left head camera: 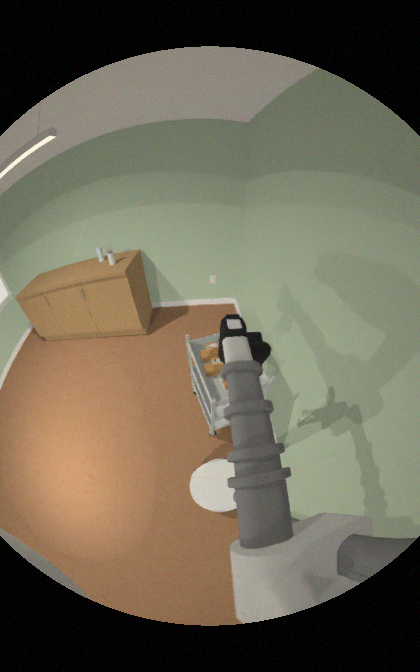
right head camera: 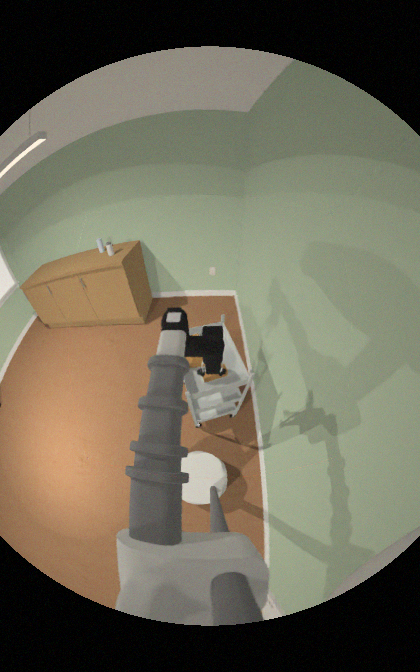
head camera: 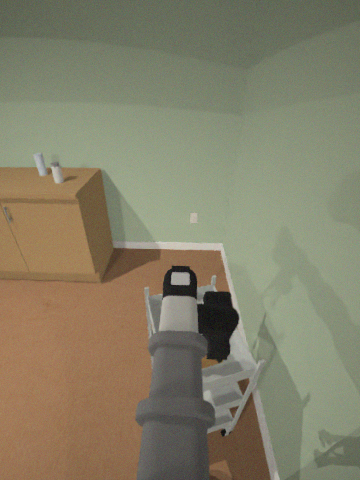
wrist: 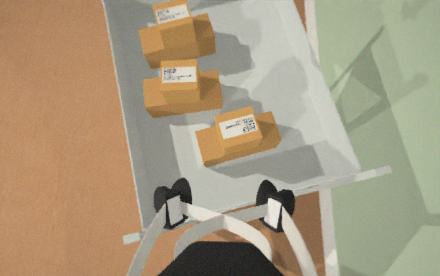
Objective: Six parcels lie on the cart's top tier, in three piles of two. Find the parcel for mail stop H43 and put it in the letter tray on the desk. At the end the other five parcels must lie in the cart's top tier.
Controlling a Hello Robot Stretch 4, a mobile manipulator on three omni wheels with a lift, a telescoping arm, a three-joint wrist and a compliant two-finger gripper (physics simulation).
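Frame: origin at the robot's base, x ahead, y left, z up, level; metres.
Seen in the pictures: gripper, fingertip midpoint: (head camera: 206, 357) (wrist: 224, 195).
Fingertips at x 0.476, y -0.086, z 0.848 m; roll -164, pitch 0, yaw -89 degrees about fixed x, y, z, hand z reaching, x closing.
Pixels of each thing's top centre, then the offset from my fingertips to it.
- far pile, top centre: (wrist: 172, 13) dz -0.111, dx +0.291, dy +0.094 m
- middle pile, top centre: (wrist: 179, 74) dz -0.111, dx +0.183, dy +0.074 m
The cart (head camera: 231, 371) (left head camera: 213, 412) (wrist: 270, 50) has three piles of two brown parcels on its top tier. In the wrist view, a small labelled parcel sits on a larger one in the far pile (wrist: 177, 35), the middle pile (wrist: 181, 92) and the near pile (wrist: 241, 140). The far label is partly blurred, the middle label is too blurred to read surely, and the near label appears upside down and unreadable. My gripper (wrist: 224, 195) (right head camera: 212, 371) is open and empty, above the cart's near end, on the camera side of the near pile. The desk and letter tray do not show.
The green wall (head camera: 300, 225) runs close along the cart's right side. A wooden cabinet (head camera: 55, 235) (left head camera: 107, 305) with two containers on top stands at the back left. A round white top (left head camera: 212, 485) (right head camera: 202, 477) is on the near side of the cart.
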